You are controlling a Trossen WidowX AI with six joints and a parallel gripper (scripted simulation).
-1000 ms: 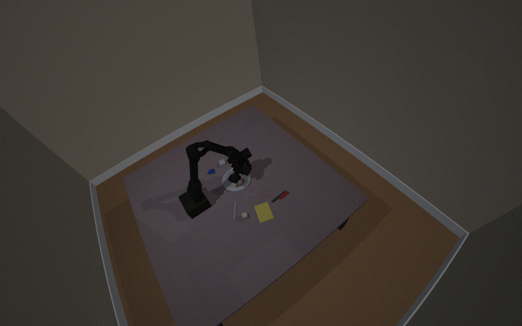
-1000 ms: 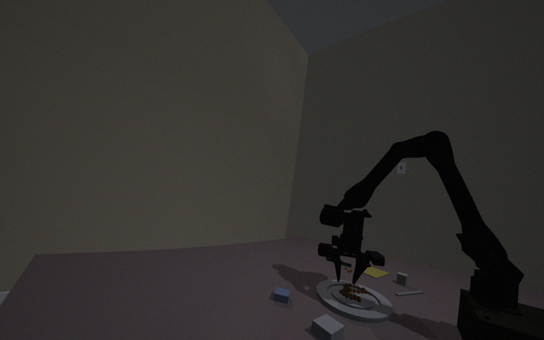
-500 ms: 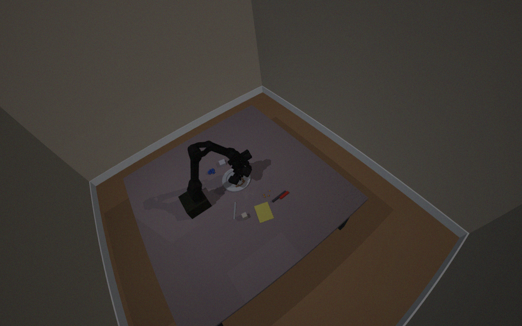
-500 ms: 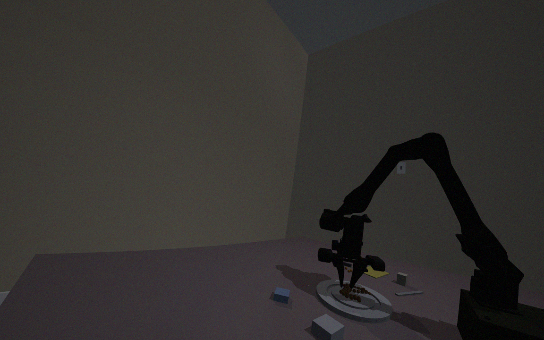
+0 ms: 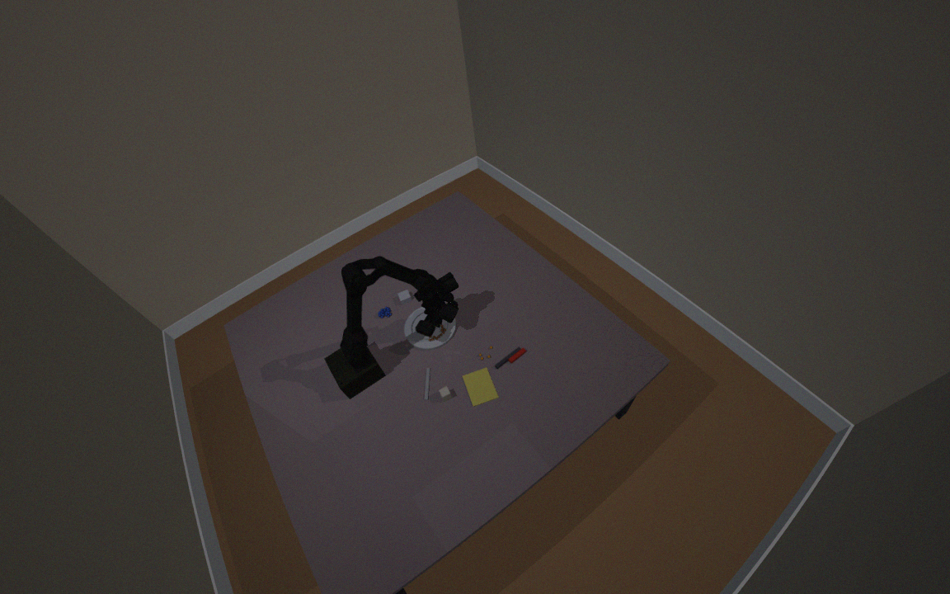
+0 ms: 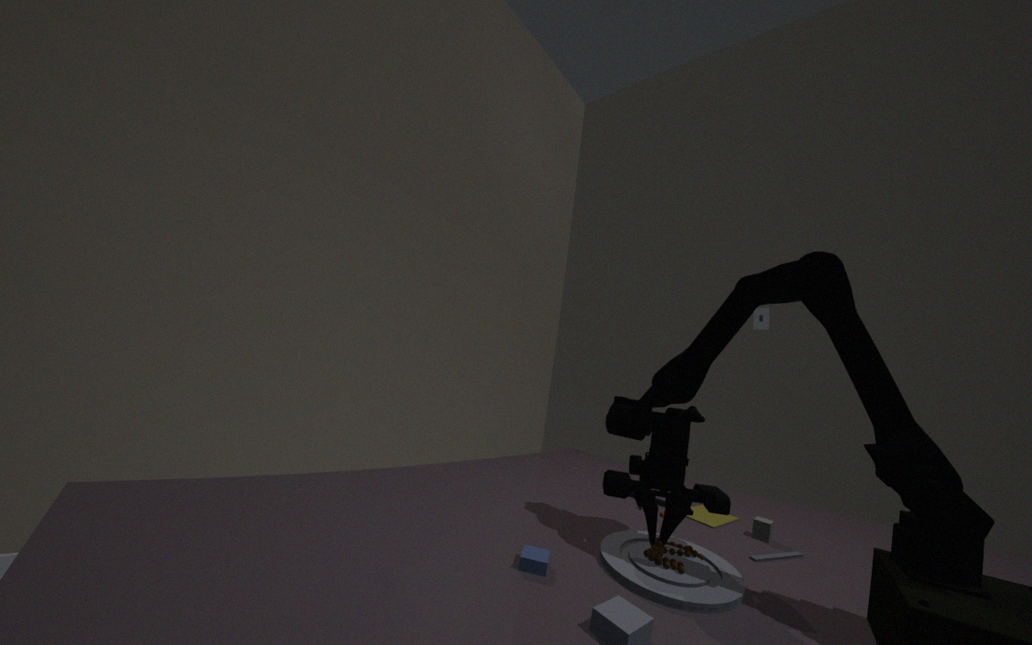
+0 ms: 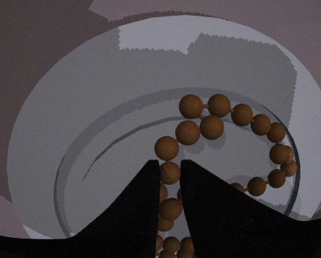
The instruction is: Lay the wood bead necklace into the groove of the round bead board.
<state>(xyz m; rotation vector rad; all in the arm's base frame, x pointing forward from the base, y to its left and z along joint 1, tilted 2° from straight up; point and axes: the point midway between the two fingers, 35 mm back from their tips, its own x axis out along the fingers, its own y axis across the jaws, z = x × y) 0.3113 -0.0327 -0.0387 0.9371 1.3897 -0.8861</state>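
The round bead board is 3 cm behind my gripper tip, 3 cm to the left of it and 1 cm below it. Also, from my gripper tip: grey block: 1 cm behind, 22 cm to the left; blue block: 12 cm ahead, 17 cm to the left, 1 cm below; thin stick: 18 cm behind, 15 cm to the right, 1 cm below.
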